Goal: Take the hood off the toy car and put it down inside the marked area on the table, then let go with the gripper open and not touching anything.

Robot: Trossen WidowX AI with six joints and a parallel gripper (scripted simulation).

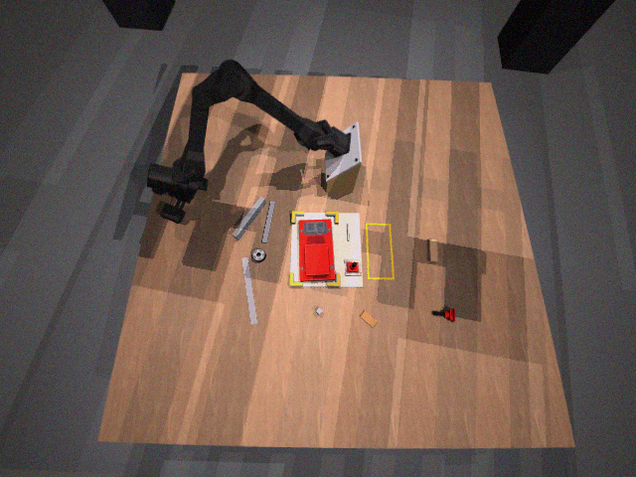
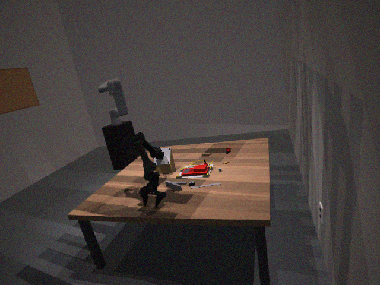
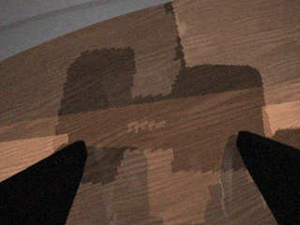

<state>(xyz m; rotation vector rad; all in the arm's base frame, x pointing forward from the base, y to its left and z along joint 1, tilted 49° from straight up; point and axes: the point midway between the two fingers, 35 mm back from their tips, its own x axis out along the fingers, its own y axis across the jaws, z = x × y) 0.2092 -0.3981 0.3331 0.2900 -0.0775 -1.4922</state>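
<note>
Now: the red hood 16 cm ahead of my gripper tip, 50 cm to the left of it and 4 cm above it.
</note>
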